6 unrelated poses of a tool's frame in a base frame.
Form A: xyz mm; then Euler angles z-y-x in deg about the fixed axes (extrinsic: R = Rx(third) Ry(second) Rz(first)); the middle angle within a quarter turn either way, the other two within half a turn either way.
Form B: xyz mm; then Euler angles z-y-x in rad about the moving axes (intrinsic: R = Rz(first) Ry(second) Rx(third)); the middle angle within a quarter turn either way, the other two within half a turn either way. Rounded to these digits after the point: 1 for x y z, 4 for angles.
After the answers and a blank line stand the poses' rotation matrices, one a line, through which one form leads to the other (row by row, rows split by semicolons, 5 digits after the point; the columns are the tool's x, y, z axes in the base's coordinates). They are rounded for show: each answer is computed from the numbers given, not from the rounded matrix.
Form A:
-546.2 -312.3 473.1 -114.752 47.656 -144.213
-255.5 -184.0 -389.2 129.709 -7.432 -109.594
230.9 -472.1 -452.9 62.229 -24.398 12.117
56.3 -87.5 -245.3 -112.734 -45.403 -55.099
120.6 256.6 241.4 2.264 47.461 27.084
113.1 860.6 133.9 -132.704 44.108 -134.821
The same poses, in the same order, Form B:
-546.2 -312.3 473.1 1.8690 -0.2838 2.1763
-255.5 -184.0 -389.2 -2.6541 0.7713 2.0530
230.9 -472.1 -452.9 1.0956 -0.3832 -0.2836
56.3 -87.5 -245.3 -1.9165 -0.6422 1.0453
120.6 256.6 241.4 0.5015 0.6913 0.6740
113.1 860.6 133.9 2.0896 -0.1896 2.1122

-0.28202 0.61170 0.73911; 0.91764 -0.05287 0.39389; 0.28002 0.78932 -0.54641
-0.63352 -0.76284 -0.12935; -0.33584 0.12051 0.93418; -0.69704 0.63526 -0.33254
0.42433 -0.80580 -0.41307; 0.82470 0.53228 -0.19116; 0.37391 -0.25955 0.89041
-0.27134 0.64757 -0.71206; -0.75339 0.31751 0.57583; 0.59898 0.69271 0.40172
0.67556 -0.02671 0.73682; 0.37038 0.87639 -0.30782; -0.63752 0.48086 0.60195
-0.48698 0.52766 0.69601; 0.85283 0.11527 0.50931; 0.18851 0.84160 -0.50613

